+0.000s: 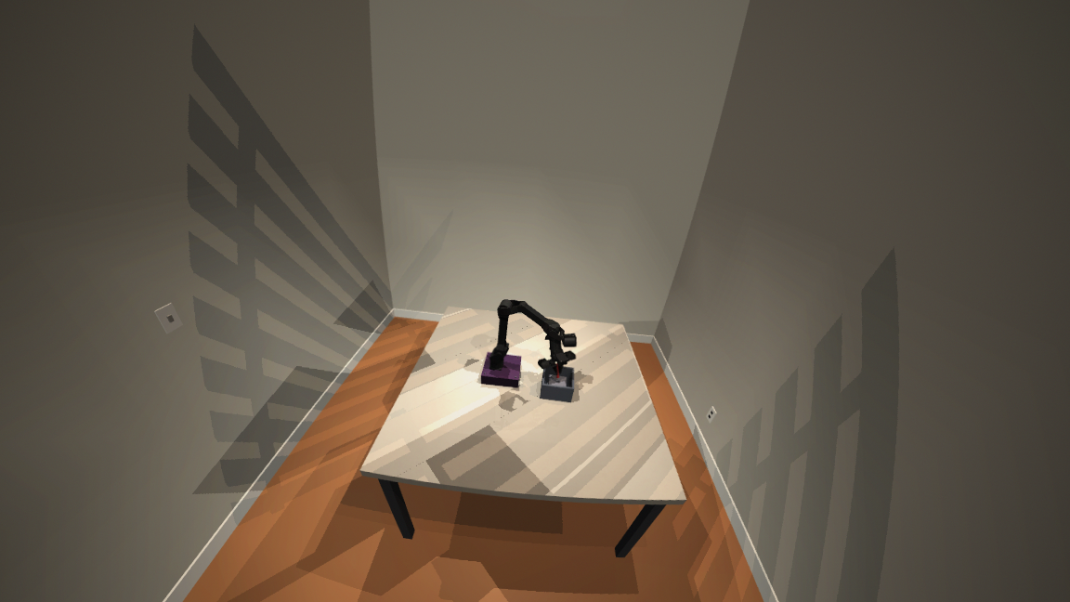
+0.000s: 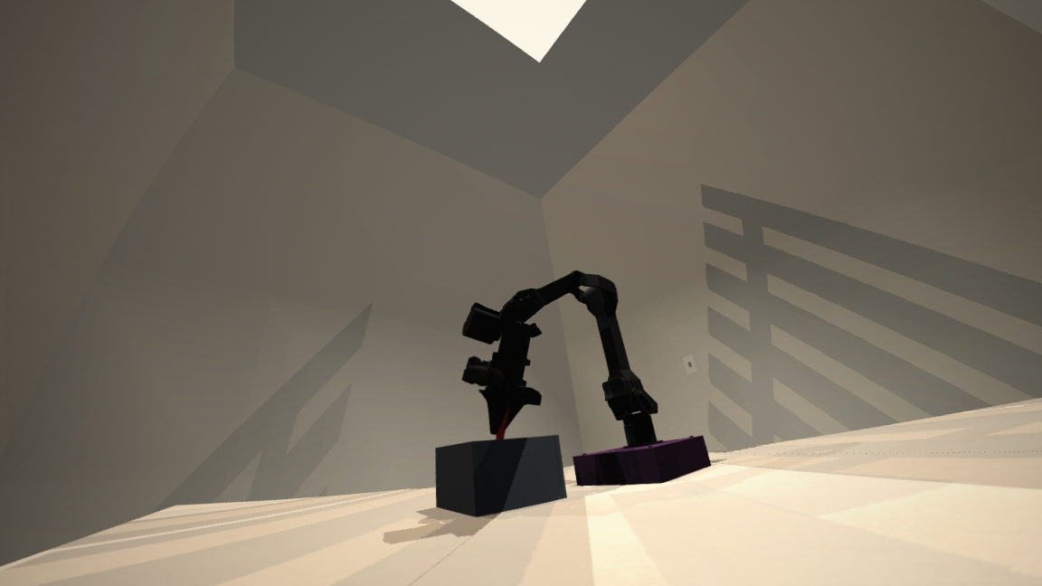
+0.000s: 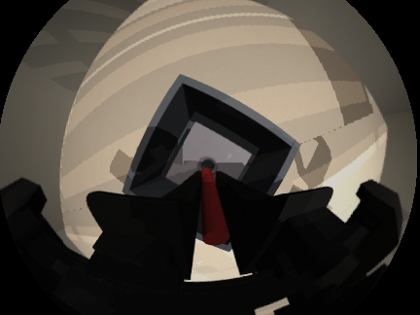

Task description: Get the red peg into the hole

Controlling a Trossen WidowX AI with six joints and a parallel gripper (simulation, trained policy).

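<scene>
The red peg is 1 cm to the left of my gripper tip, 1 cm behind it and 1 cm above it. From my gripper tip the other things lie so: light grey plate: 6 cm below; then dark box: 8 cm below.
</scene>
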